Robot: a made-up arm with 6 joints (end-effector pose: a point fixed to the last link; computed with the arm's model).
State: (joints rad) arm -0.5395 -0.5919 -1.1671 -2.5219 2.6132 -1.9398
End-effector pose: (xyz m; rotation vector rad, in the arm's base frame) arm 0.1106 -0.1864 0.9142 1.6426 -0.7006 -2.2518
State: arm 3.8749 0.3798 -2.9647 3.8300 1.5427 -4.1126
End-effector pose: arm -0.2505 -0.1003 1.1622 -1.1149 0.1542 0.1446
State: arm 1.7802 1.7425 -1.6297 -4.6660 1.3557 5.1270
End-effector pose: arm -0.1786 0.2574 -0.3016 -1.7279 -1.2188 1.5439
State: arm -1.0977 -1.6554 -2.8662 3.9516 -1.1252 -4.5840
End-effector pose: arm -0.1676 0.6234 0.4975 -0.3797 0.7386 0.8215
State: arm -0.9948 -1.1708 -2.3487 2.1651 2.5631 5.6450
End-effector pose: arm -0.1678 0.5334 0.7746 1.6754 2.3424 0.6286
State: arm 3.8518 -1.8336 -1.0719 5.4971 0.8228 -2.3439
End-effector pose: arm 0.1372 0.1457 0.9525 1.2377 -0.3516 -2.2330
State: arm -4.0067 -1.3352 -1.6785 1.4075 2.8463 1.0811
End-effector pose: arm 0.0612 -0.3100 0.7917 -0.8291 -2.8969 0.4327
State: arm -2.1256 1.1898 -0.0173 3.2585 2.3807 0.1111
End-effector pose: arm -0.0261 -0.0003 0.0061 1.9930 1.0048 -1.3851
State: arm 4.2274 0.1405 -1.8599 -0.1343 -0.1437 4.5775
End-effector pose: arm -0.2614 -0.5357 0.9322 1.2999 -0.1248 -0.6332
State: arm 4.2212 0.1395 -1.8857 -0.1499 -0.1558 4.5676
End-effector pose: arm -0.2576 -0.5258 0.9468 1.2646 -0.1051 -0.6645
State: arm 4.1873 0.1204 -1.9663 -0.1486 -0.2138 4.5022
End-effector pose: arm -0.2495 -0.4742 1.0011 1.1139 -0.0655 -0.7735
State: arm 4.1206 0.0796 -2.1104 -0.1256 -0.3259 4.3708
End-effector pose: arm -0.2212 -0.3650 1.0853 0.8227 -0.0142 -0.9797
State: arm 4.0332 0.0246 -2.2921 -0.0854 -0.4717 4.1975
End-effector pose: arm -0.1560 -0.2168 1.1545 0.4330 0.0218 -1.2439
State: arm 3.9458 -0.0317 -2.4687 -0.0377 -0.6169 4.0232
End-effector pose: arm -0.0653 -0.0777 1.1770 0.0276 0.0233 -1.4861
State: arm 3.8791 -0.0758 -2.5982 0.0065 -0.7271 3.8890
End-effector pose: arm 0.0133 0.0138 1.1647 -0.2914 -0.0027 -1.6410
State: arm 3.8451 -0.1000 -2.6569 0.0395 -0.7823 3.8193
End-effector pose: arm 0.0521 0.0540 1.1503 -0.4506 -0.0307 -1.7014
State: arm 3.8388 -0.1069 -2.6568 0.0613 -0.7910 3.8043
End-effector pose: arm 0.0543 0.0606 1.1483 -0.4678 -0.0467 -1.7019
